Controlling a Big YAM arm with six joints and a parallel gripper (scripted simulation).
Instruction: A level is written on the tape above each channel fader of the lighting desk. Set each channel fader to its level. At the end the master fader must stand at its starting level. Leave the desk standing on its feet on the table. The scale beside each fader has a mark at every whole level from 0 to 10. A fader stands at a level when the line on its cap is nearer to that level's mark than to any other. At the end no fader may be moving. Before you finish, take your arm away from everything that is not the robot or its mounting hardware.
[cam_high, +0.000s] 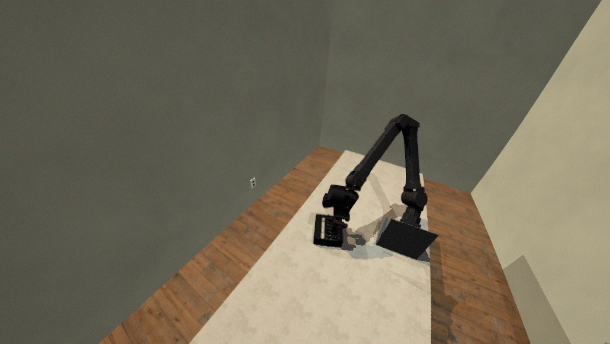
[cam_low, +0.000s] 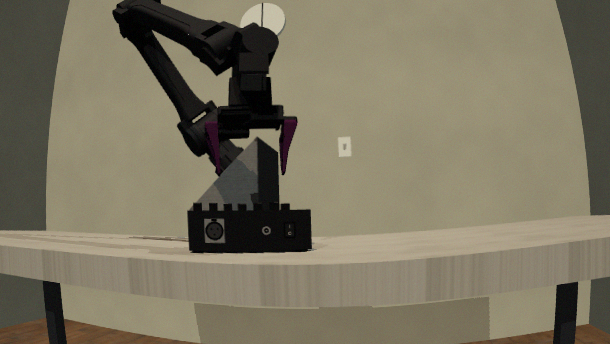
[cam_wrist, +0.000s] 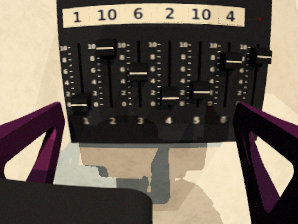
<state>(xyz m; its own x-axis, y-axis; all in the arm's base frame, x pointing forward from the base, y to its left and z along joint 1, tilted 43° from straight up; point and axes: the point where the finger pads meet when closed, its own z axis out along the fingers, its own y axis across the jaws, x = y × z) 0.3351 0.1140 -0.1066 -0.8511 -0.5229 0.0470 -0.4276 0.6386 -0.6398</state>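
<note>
Right now the channel 4 fader is 50 mm below my hand and 20 mm to the right of it. Also, from my hand: fader 2 (50 mm below, 40 mm to the left, 10 mm ahead); then channel 5 fader (50 mm below, 30 mm to the right, 10 mm ahead); then fader 3 (50 mm below, 10 mm to the left, 10 mm ahead).
</note>
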